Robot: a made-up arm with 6 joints.
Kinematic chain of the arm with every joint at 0, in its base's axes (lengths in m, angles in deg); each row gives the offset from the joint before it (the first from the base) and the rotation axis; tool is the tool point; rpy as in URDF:
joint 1: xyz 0 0 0.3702 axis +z
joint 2: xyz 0 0 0 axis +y
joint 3: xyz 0.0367 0 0.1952 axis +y
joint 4: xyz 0.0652 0 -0.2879 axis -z
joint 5: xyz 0 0 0 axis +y
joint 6: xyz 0.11 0 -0.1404 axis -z
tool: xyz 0 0 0 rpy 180 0 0
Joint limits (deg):
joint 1: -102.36..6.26
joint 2: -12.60..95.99
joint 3: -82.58..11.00
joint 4: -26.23..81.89
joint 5: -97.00..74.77
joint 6: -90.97..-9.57
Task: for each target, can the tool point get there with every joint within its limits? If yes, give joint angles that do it. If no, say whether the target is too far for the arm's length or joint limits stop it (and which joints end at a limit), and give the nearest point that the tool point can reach.
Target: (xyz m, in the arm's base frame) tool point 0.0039 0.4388 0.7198
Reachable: no: joint limits stop it (at a limit: joint 2, joint 3) | nearest point 0.0020 0.2212 0.4697 | short by 0.332 m
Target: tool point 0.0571 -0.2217 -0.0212
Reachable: yes | joints -46.26 80.42 -50.23 40.61 -36.74 -47.86
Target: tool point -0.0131 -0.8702 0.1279
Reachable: no: too far | nearest point -0.0084 -0.5558 0.2155 | short by 0.326 m
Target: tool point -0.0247 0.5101 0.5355
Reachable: no: joint limits stop it (at a limit: joint 2, joint 3) | nearest point -0.0128 0.2638 0.4139 | short by 0.275 m
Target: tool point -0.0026 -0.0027 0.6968
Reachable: no: joint limits stop it (at a limit: joint 1, joint 2, joint 3, joint 5) | nearest point -0.0332 -0.1329 0.7736 | short by 0.154 m
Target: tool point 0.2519 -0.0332 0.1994
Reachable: yes | joints -5.08 29.01 -6.90 3.52 -63.50 -22.69
